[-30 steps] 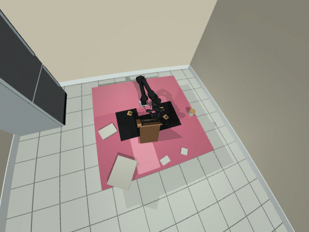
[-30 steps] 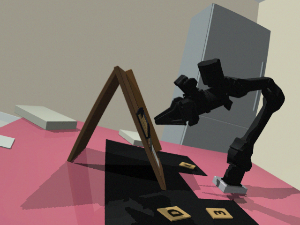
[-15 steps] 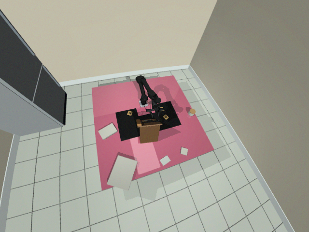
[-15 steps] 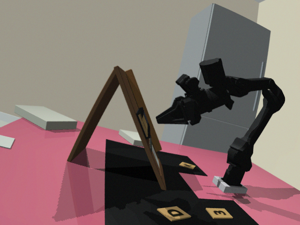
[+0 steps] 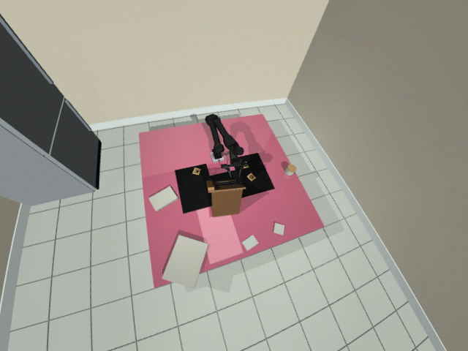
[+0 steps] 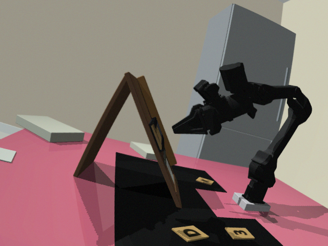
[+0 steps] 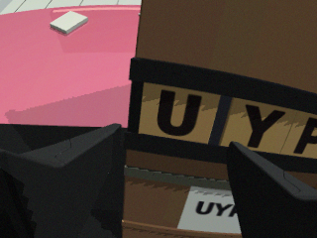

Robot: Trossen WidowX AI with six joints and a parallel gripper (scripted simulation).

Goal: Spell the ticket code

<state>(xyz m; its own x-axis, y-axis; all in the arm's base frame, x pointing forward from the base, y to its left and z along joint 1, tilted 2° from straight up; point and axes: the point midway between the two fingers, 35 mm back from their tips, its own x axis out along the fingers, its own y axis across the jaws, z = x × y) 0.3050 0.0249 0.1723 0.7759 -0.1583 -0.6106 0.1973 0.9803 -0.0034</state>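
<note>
The white ticket lies 11 cm below my gripper tip, 6 cm to the right of it and 3 cm behind it. The rest, counted from my gripper tip: black mat (18 cm below, 12 cm behind, 3 cm to the right).
</note>
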